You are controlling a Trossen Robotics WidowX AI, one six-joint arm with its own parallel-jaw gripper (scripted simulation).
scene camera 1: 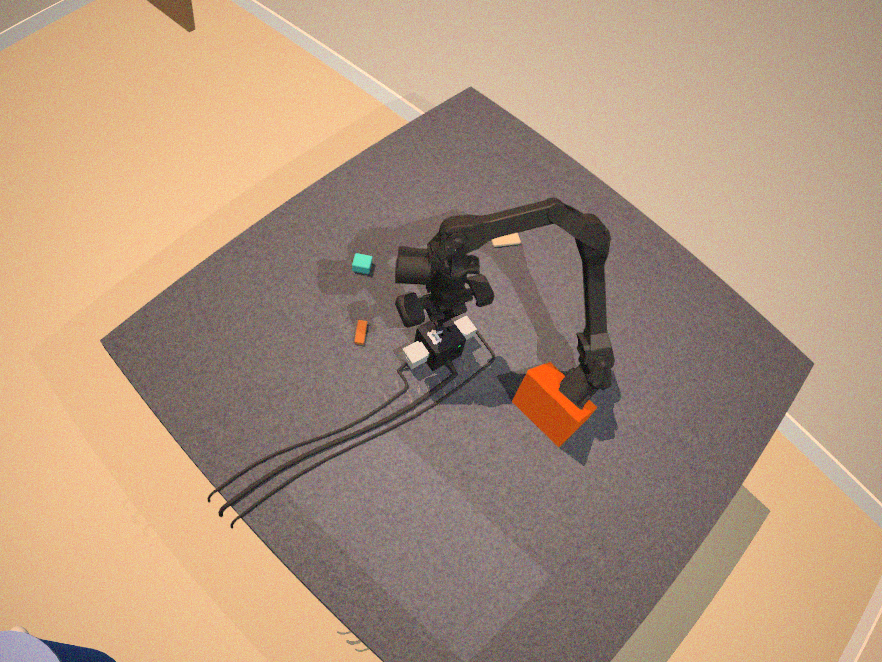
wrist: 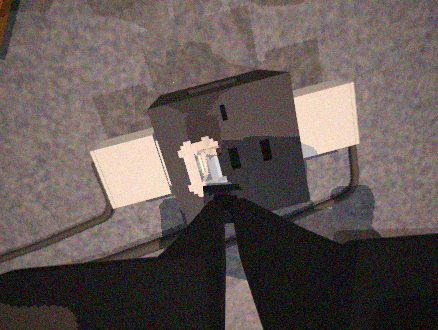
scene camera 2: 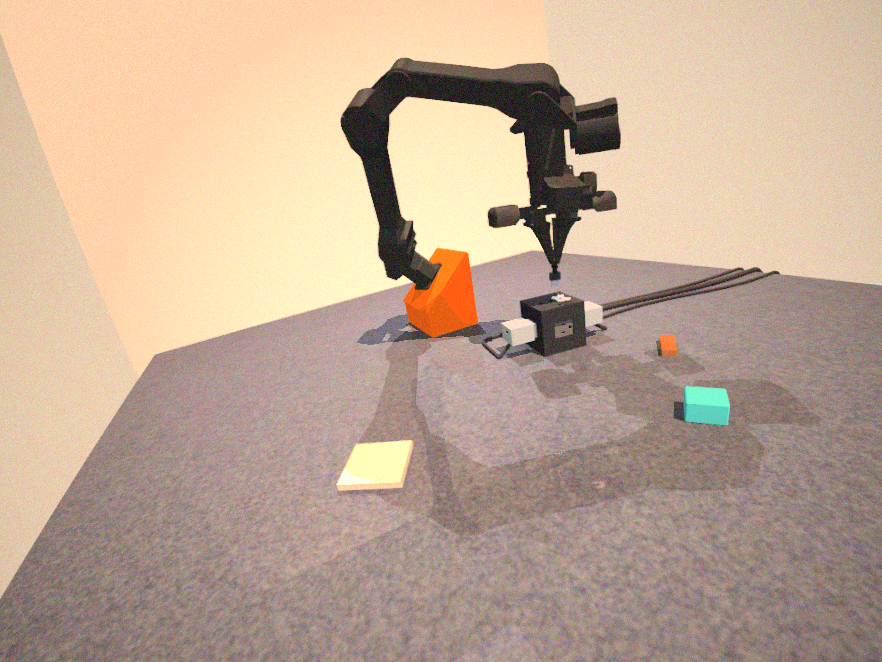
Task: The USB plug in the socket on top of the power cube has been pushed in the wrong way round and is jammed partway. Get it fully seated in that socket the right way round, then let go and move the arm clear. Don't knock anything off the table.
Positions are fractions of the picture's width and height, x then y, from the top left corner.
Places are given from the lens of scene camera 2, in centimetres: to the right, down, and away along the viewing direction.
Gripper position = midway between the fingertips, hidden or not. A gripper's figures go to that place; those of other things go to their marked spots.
my gripper (scene camera 2: 0.63,0.40): 18, -11, 62
teal block (scene camera 2: 0.81,0.61): 28, 8, 39
cream tile (scene camera 2: 0.42,0.70): -7, 14, 42
